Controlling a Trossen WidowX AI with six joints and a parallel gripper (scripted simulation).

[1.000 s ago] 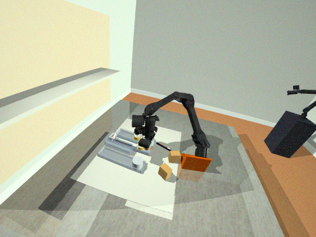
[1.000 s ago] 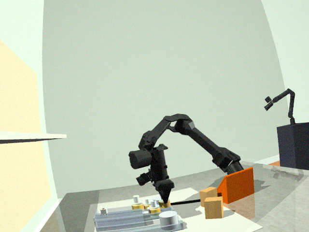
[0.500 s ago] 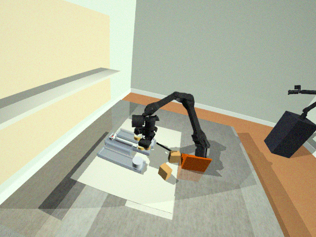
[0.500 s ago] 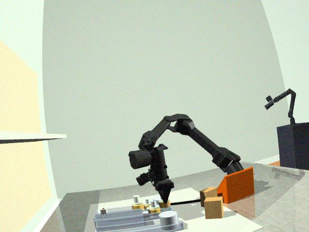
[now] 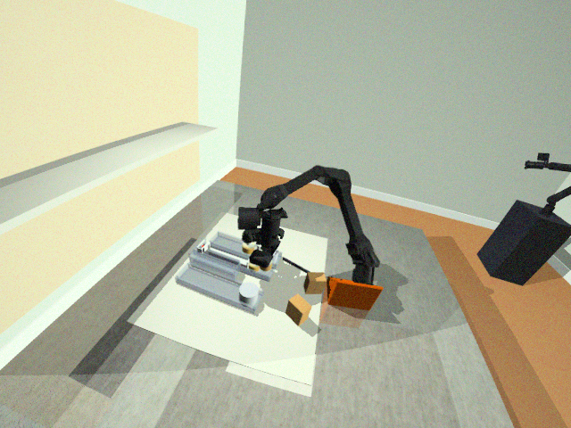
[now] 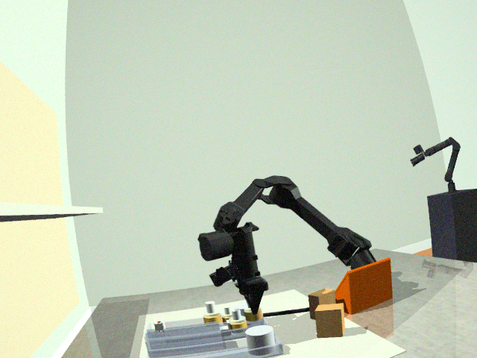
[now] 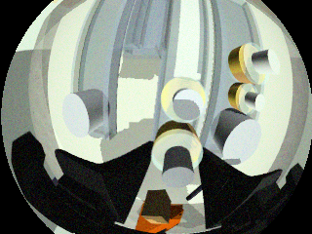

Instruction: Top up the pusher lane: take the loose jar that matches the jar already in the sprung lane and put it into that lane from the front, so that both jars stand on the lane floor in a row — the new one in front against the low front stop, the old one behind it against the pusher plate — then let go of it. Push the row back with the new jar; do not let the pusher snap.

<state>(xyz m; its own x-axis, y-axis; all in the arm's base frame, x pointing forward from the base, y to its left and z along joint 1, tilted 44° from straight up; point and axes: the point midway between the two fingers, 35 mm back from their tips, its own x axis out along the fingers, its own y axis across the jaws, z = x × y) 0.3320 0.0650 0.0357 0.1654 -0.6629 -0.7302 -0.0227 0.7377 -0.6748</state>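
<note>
My gripper tip is now 150 mm short of the grey rack, 40 mm above it and 30 mm to the right of it.
</note>
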